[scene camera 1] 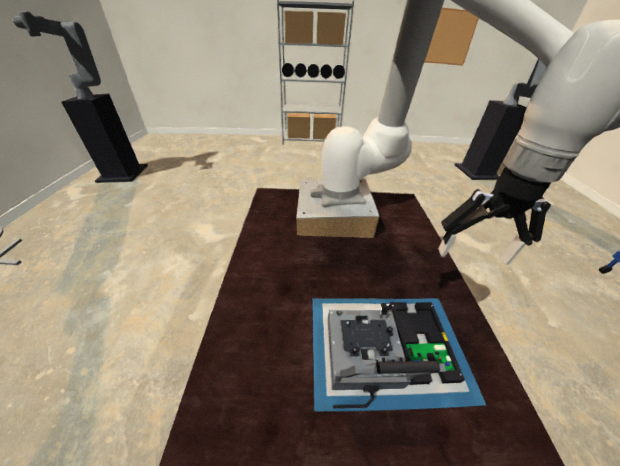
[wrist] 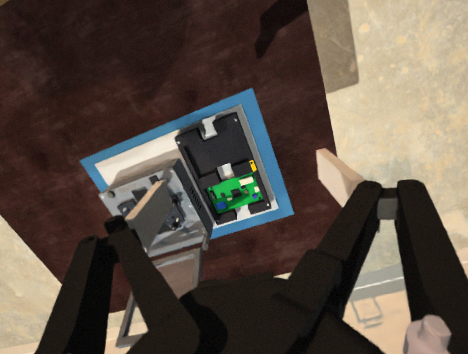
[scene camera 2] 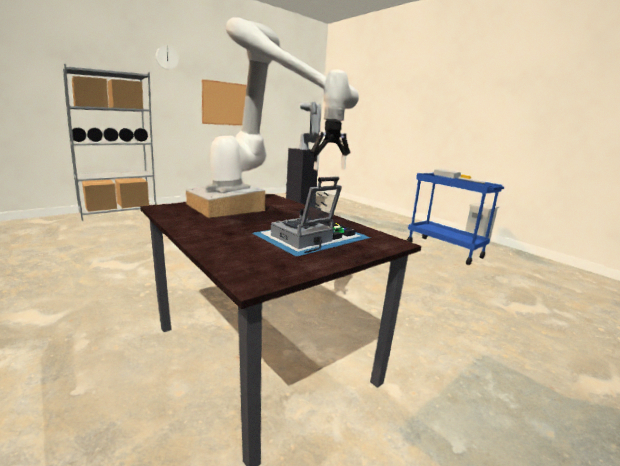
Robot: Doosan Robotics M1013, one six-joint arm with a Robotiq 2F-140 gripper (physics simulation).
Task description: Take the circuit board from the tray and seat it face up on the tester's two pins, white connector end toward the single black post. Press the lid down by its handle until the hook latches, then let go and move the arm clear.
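Observation:
The green circuit board lies in the front part of the black tray, component side up; its white connectors show along the right side in scene camera 1. The grey tester stands left of the tray, with a bare black fixture on top. Its pins are too small to tell apart. The tester's lid stands raised, its handle at the top. My gripper is open and empty, high above the tray side.
A blue-bordered mat lies under tester and tray on the dark table. A bent black rod sticks out at the tester's front. The arm's base block stands at the table's back.

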